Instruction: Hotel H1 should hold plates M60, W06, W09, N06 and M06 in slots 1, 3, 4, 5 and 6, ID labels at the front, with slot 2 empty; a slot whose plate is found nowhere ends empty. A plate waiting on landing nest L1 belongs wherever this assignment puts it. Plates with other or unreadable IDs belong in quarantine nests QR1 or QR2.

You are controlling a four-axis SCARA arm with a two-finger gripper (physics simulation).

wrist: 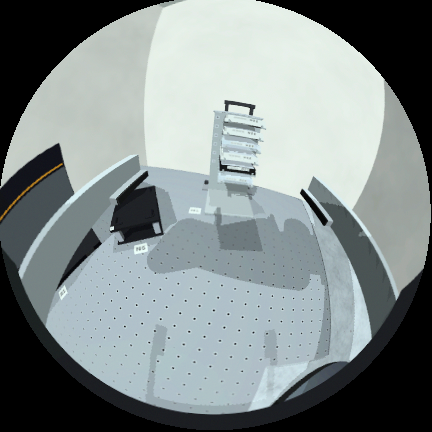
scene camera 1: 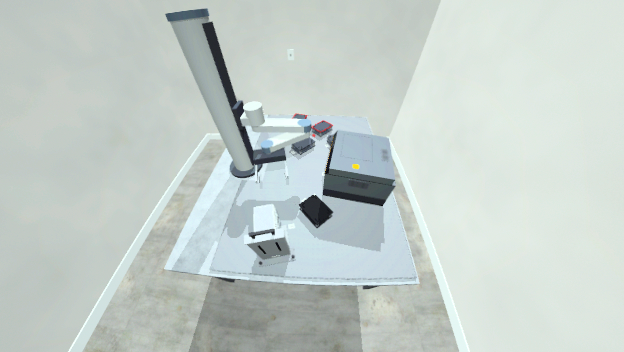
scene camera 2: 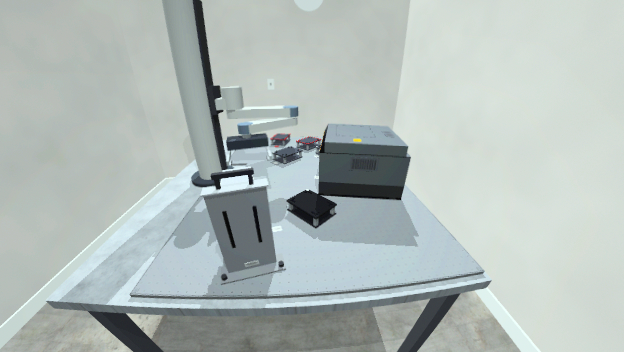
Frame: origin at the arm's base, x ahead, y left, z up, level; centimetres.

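Where they show: gripper, between the fingertips: (wrist: 229, 168) (scene camera 1: 272, 179) (scene camera 2: 249, 160); arm's base, origin of its link: (scene camera 1: 246, 165).
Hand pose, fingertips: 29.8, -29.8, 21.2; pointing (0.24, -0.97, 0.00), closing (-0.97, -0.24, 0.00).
Note:
Things, the pixels of their top centre, and the offset from my fingertips, as dx, dy, dz. "pt": a spot on its surface instead.
- Landing nest L1, a spot on its surface: (scene camera 1: 330, 142) pt +34.7, +56.9, -19.1
- large grey instrument, centre of its top: (scene camera 2: 361, 132) (scene camera 1: 362, 151) +49.6, +18.4, +5.6
- black nest, centre of its top: (wrist: 133, 201) (scene camera 2: 311, 201) (scene camera 1: 315, 207) +23.6, -7.8, -14.6
- dark grey nest, centre of its top: (scene camera 2: 287, 149) (scene camera 1: 303, 141) +12.2, +51.2, -14.0
The hotel H1 (scene camera 1: 270, 245) (scene camera 2: 242, 225) (wrist: 215, 150) stands at the table's front left. In the wrist view its open side shows several pale plates (wrist: 242, 132), one above another, labels outward; their IDs are too small to read. A dark bar shows just above the lowest plate. My gripper (scene camera 1: 272, 180) (wrist: 229, 168) is open and empty, above the table behind the hotel, its fingers spread to either side of it in the wrist view. Two red-rimmed quarantine nests (scene camera 1: 322, 126) (scene camera 2: 308, 142) stand at the back. Landing nest L1 (scene camera 1: 330, 142) is mostly hidden by the instrument.
A large grey instrument (scene camera 1: 361, 155) (scene camera 2: 365, 170) (wrist: 30, 205) stands at the right. A black nest (scene camera 1: 316, 210) (scene camera 2: 312, 204) (wrist: 136, 210) stands between it and the hotel. A dark grey nest (scene camera 1: 303, 144) (scene camera 2: 286, 154) is farther back. The arm's column (scene camera 1: 212, 90) (scene camera 2: 192, 90) rises at the left.

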